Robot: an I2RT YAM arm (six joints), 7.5 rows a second.
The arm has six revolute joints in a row. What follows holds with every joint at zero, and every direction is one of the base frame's. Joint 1 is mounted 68.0 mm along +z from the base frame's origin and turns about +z. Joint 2 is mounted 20.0 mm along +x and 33.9 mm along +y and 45.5 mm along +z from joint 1 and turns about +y. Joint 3 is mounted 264.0 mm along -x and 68.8 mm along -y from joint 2 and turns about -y. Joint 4 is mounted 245.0 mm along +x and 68.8 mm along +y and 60.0 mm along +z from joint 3 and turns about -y. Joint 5 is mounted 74.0 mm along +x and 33.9 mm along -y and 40.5 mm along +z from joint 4 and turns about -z. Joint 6 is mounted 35.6 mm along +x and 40.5 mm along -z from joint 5 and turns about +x. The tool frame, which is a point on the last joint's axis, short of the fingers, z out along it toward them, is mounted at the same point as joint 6; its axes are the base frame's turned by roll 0.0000, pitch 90.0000 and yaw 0.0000 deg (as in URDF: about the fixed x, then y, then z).
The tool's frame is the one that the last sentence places.
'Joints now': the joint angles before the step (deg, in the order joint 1, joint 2, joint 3, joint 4, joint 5, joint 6). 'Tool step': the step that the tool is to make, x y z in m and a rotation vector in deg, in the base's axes. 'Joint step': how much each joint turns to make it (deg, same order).
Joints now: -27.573, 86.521, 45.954, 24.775, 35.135, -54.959
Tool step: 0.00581, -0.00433, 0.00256, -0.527, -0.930, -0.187
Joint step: -0.196, 1.420, 1.508, 1.006, 0.000, -0.044
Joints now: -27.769, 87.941, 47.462, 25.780, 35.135, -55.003
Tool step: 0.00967, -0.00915, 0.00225, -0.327, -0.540, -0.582
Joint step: -0.590, 2.666, 2.907, 0.414, 0.001, -0.043
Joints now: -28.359, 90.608, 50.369, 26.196, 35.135, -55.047
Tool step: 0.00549, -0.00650, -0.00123, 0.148, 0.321, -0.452
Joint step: -0.504, 1.836, 1.727, -0.219, -0.044, -0.044
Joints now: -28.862, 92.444, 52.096, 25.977, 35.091, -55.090
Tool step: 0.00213, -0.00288, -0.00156, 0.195, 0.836, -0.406
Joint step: -0.218, 0.832, 0.788, -0.655, 0.241, -0.219
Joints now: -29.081, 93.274, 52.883, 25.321, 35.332, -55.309
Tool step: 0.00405, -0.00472, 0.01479, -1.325, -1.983, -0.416
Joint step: -0.327, 0.000, 2.621, -0.129, 0.131, -0.197
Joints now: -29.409, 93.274, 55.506, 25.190, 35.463, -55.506
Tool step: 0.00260, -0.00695, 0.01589, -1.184, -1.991, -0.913
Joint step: -0.721, 0.067, 2.973, -0.590, 0.196, 0.000
